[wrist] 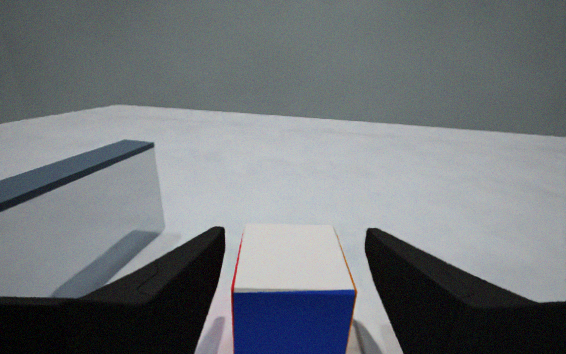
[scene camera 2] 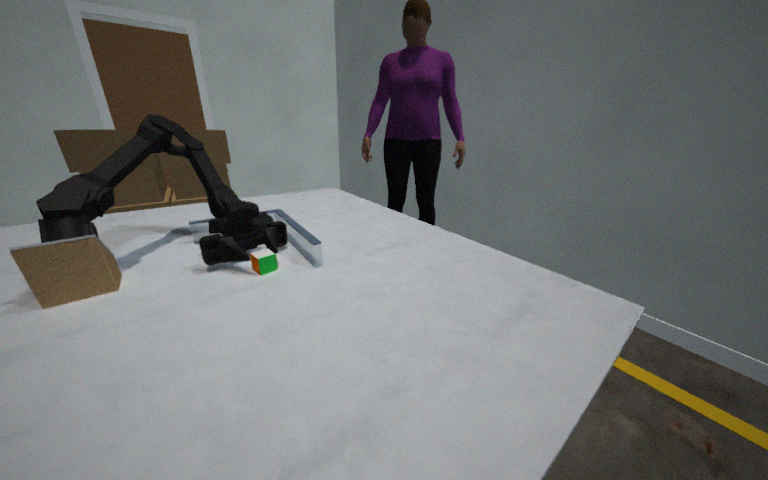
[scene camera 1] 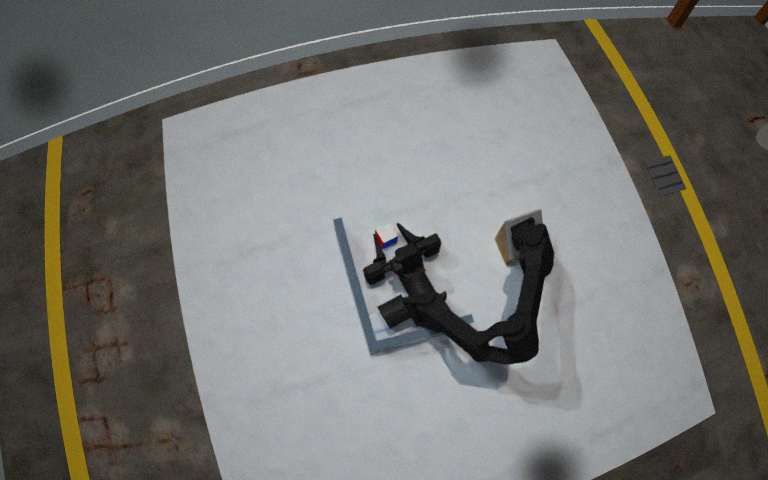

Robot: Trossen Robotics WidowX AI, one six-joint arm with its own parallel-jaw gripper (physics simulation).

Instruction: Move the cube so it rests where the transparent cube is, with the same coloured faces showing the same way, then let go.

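Where they show: gripper, fingertip midpoint: [wrist: 295, 237] [scene camera 2: 263, 254] [scene camera 1: 385, 229]; arm's base, link origin: [scene camera 2: 71, 250] [scene camera 1: 524, 233].
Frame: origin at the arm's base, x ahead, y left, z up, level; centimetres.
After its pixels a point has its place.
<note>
The cube [scene camera 1: 387, 234] {x 28.9, y -14.1, z -4.5 cm} [scene camera 2: 265, 263] {x 28.4, y -16.6, z -6.0 cm} [wrist: 294, 260] {x 28.8, y -14.0, z -4.5 cm} sits upright on the white table, white face up. Its blue face is toward the gripper, green away from it, red on the left and orange on the right in the wrist view. My gripper [scene camera 1: 387, 230] {x 28.7, y -15.4, z -4.4 cm} [scene camera 2: 262, 255] {x 28.7, y -15.4, z -4.4 cm} [wrist: 295, 237] {x 28.7, y -15.4, z -4.4 cm} is open, with one finger on each side of the cube and a gap on both sides in the wrist view. The cube's lower part is cut off in the wrist view. I cannot make out the transparent cube separately; a faint pink tint shows on the table left of the cube.
An L-shaped low wall [scene camera 1: 352, 277] {x 40.6, y -7.1, z -2.4 cm} [scene camera 2: 300, 228] {x 40.1, y -10.7, z -2.5 cm} [wrist: 80, 164] {x 38.7, y -17.2, z -2.5 cm} stands left of the cube and behind the gripper. A slanted brown box [scene camera 1: 502, 243] {x 4.5, y -1.0, z -4.4 cm} [scene camera 2: 73, 271] {x -0.2, y -3.7, z -2.8 cm} stands near the arm's base. A person [scene camera 2: 416, 96] stands beyond the table.
</note>
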